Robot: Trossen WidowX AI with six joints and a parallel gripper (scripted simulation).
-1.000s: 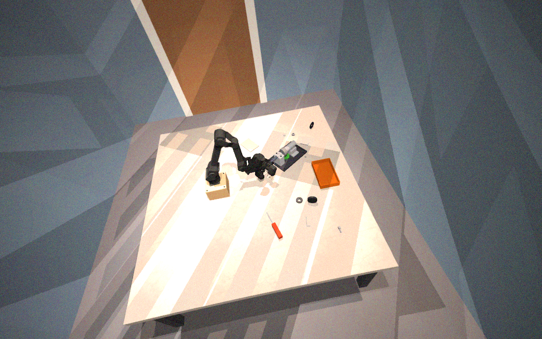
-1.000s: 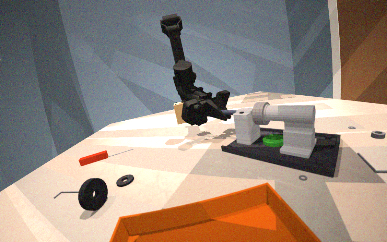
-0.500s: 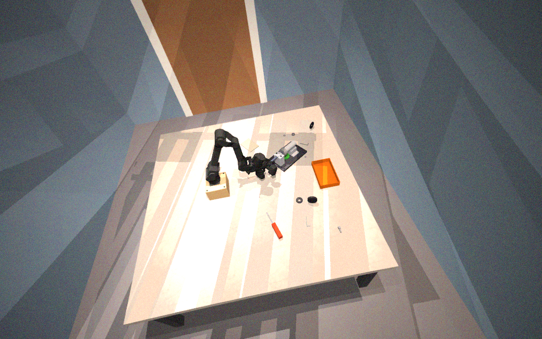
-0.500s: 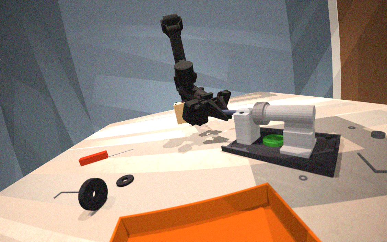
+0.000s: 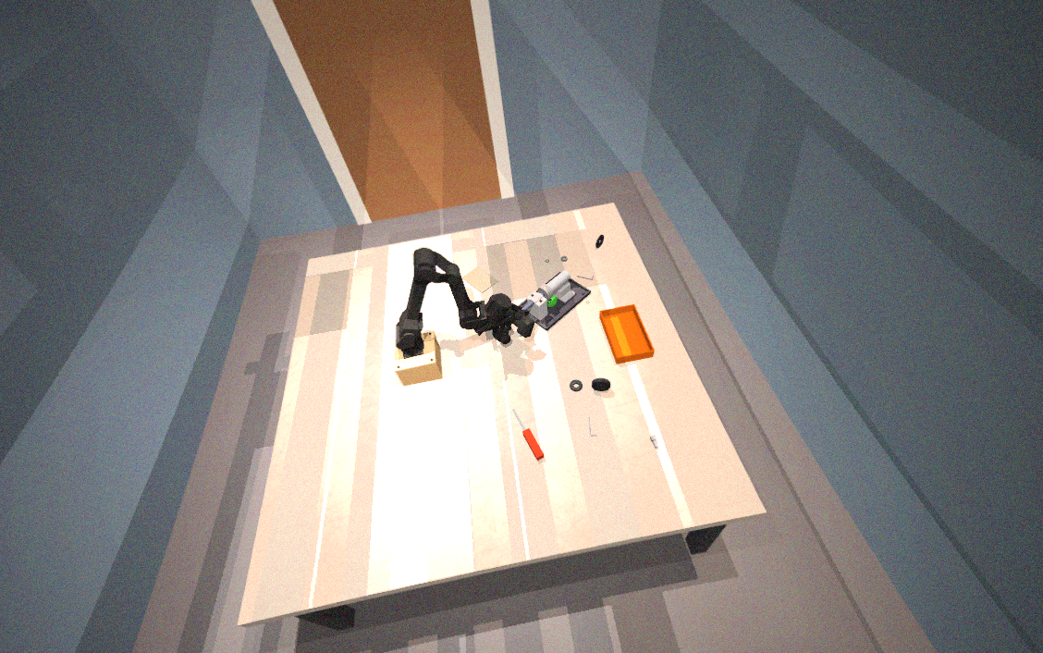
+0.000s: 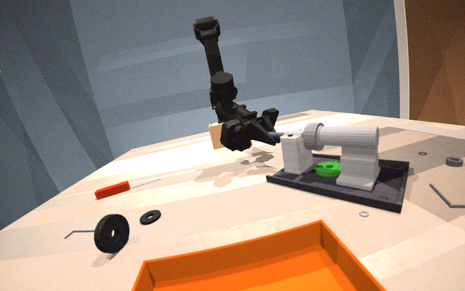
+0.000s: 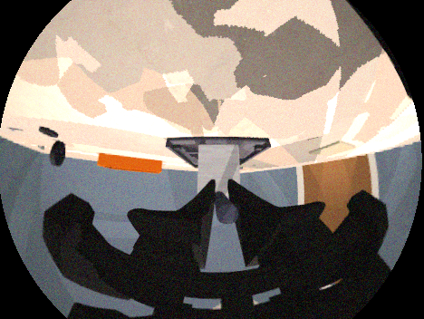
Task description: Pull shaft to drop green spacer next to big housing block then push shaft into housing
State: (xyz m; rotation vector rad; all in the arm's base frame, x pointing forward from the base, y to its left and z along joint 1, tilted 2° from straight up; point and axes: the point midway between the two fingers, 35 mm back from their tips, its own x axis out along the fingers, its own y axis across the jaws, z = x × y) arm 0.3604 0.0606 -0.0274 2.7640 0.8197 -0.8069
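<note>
Now: the shaft 50 mm ahead of my gripper tip, 30 mm to the left of it and 20 mm above it. Also, from my gripper tip: orange tray 300 mm ahead, 150 mm to the right, 50 mm below; then grey spacer 80 mm ahead, 50 mm to the left, 20 mm above; then green spacer 90 mm ahead, 70 mm to the left, 50 mm below.
</note>
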